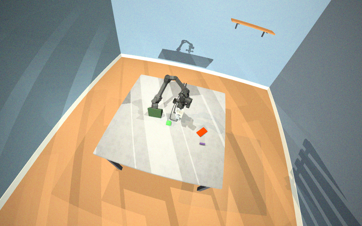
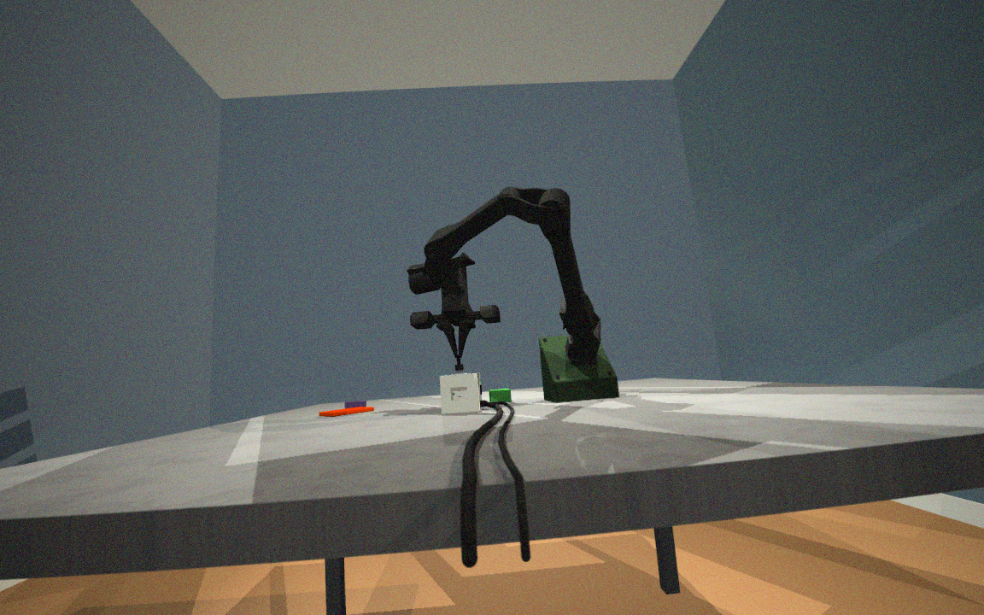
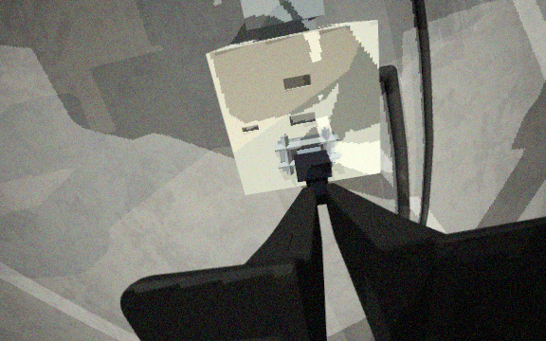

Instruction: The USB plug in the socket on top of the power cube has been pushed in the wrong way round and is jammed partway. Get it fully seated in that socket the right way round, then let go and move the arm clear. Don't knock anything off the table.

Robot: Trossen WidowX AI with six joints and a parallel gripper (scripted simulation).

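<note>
My gripper tip is now 2 cm above the dark USB plug. The rest, counted from my gripper tip: purple piece 33 cm to the right, 31 cm ahead, 10 cm below; orange flat piece 29 cm ahead, 19 cm to the right, 11 cm below; green block 18 cm to the right, 10 cm below, 9 cm behind.
</note>
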